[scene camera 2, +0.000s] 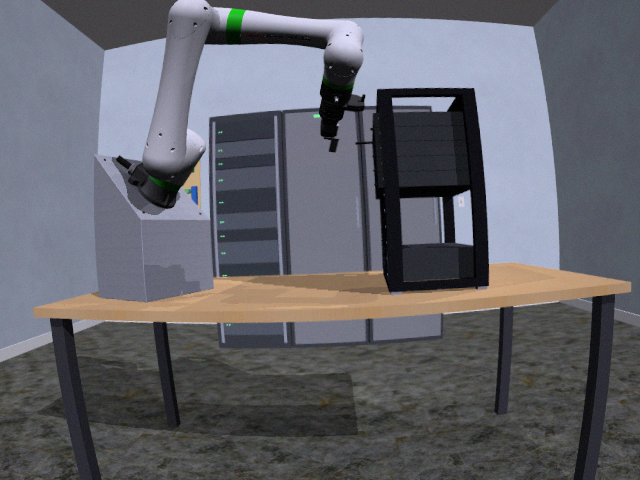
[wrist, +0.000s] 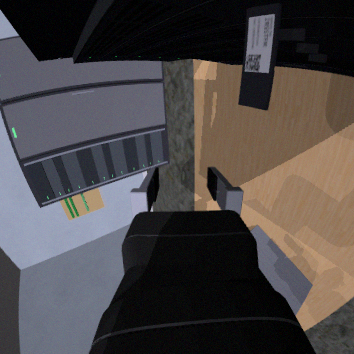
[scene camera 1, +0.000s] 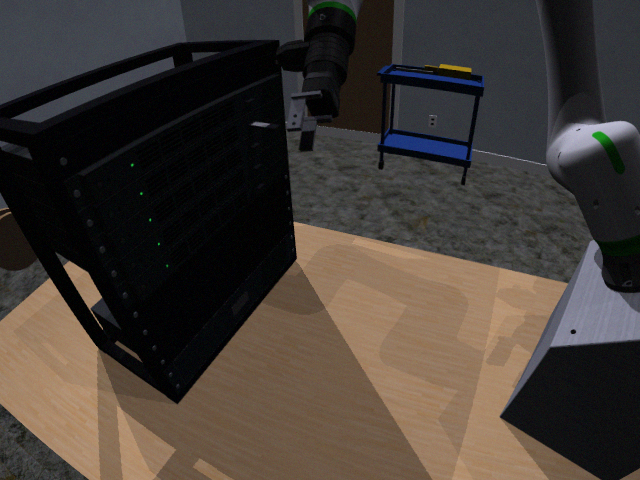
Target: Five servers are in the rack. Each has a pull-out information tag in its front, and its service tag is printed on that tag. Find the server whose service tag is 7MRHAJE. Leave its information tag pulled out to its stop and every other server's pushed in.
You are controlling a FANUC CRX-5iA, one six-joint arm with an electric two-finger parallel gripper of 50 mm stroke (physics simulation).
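Note:
The gripper appears in the pictures, the wrist view among them, and a black rack is part of the scene they show as well.

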